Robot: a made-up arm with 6 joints.
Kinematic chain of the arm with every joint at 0, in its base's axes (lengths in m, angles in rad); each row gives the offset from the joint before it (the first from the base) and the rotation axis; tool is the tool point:
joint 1: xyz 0 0 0.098 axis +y
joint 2: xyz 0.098 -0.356 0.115 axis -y
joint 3: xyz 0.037 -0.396 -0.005 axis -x
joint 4: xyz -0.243 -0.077 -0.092 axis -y
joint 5: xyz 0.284 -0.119 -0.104 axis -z
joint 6: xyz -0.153 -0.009 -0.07 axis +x
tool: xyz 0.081 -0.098 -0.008
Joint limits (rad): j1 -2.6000..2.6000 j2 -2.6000..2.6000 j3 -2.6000..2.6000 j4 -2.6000..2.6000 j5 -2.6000..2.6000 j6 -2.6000..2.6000
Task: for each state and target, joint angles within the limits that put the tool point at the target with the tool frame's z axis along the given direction. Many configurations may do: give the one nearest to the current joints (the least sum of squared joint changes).
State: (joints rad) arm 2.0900 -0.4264 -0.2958 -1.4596 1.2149 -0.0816
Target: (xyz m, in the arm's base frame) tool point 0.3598 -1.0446 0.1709 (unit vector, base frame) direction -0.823 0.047 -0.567
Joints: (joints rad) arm 2.4209 -0.7032 0.3918 -1.2732 1.0005 0.3153
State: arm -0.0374 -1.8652 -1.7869 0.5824 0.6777 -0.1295
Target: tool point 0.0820 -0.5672 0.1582 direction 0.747 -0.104 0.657
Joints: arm 0.6373 -2.1393 -2.5661 1.0109 1.1014 0.2266
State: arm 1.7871 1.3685 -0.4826 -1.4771 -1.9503 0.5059
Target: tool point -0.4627 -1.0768 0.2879 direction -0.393 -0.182 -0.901
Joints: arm 1.9784 0.7734 0.1125 -1.7123 -1.3999 0.6542
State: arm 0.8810 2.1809 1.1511 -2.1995 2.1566 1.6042
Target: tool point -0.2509 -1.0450 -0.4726 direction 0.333 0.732 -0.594
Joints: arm 1.2735 2.5066 1.5137 -2.1615 2.6000 2.4415
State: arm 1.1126 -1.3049 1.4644 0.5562 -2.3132 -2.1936
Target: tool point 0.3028 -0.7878 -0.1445 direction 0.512 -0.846 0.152
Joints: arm 0.9395 -1.3029 1.4058 0.5970 -2.0732 -1.9849
